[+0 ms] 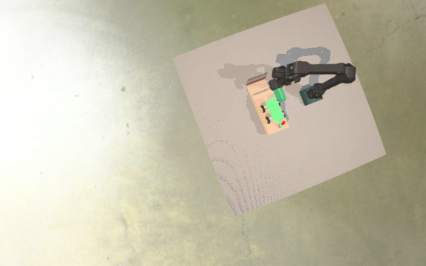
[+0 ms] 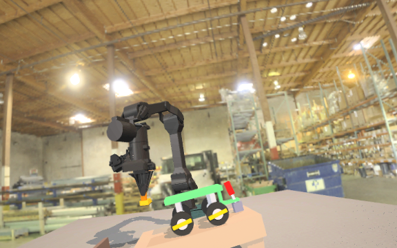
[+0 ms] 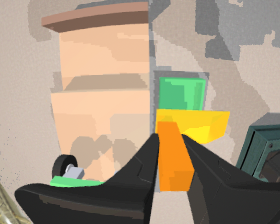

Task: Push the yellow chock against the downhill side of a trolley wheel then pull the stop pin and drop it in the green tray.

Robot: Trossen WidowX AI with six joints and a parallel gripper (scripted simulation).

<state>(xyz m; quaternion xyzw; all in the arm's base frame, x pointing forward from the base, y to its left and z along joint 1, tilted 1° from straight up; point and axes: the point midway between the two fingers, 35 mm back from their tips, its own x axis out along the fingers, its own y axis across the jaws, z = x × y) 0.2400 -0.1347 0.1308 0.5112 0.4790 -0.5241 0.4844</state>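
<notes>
My gripper tip is 240 mm to the right of the stop pin, 80 mm short of it and 20 mm above it. Round my gripper tip: peach ramp 140 mm to the left, 110 mm below, 90 mm ahead; green tray 160 mm below, 40 mm to the left, 40 mm behind.
</notes>
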